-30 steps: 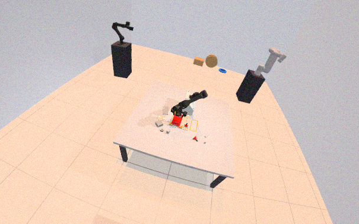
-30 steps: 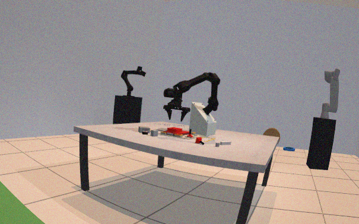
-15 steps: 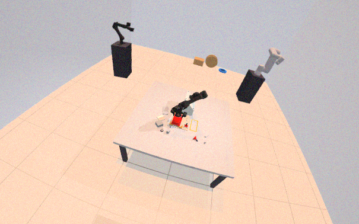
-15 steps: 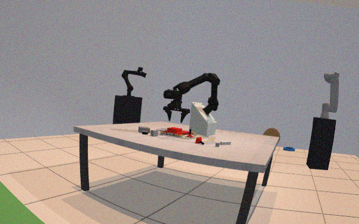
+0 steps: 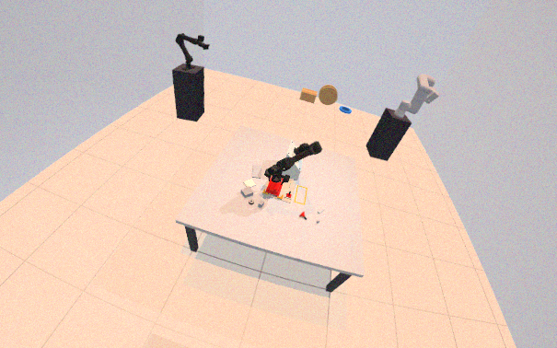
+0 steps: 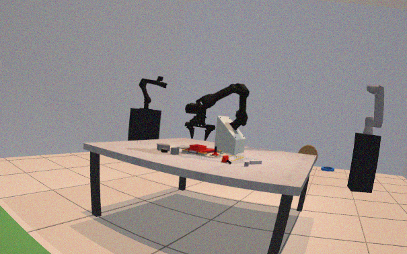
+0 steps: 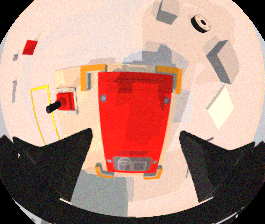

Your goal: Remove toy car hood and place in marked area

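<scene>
My gripper tip is now 40 mm above the red hood.
</scene>
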